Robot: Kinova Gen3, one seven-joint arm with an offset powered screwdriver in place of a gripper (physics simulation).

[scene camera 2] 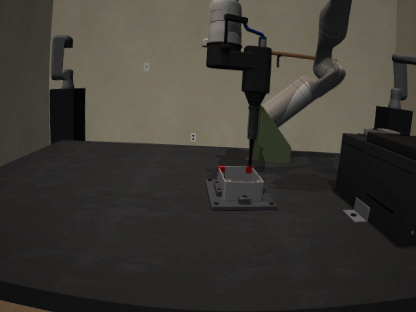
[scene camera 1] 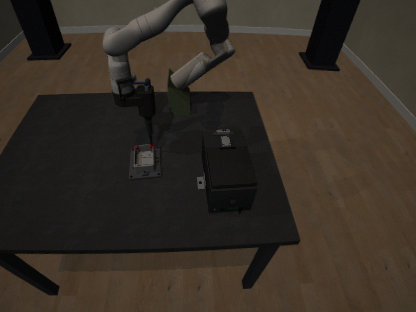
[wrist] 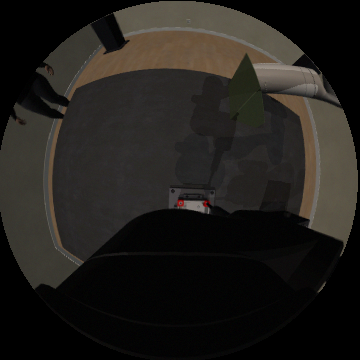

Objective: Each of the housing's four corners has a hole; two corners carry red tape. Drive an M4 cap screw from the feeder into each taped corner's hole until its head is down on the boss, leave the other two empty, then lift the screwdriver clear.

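The light housing sits upright on a dark fixture plate. Red tape marks its two far corners: the left taped corner and the right taped corner. The screwdriver stands upright with its thin tip at the right taped corner. Whether a screw is on the tip or in that hole is too small to tell. The left taped corner shows a small grey centre in the wrist view; hole or screw head is unclear.
A black box-shaped feeder stands right of the housing, with a small metal bracket at its side. A green wedge-shaped mount carries the arm base behind the housing. The dark table lies under them.
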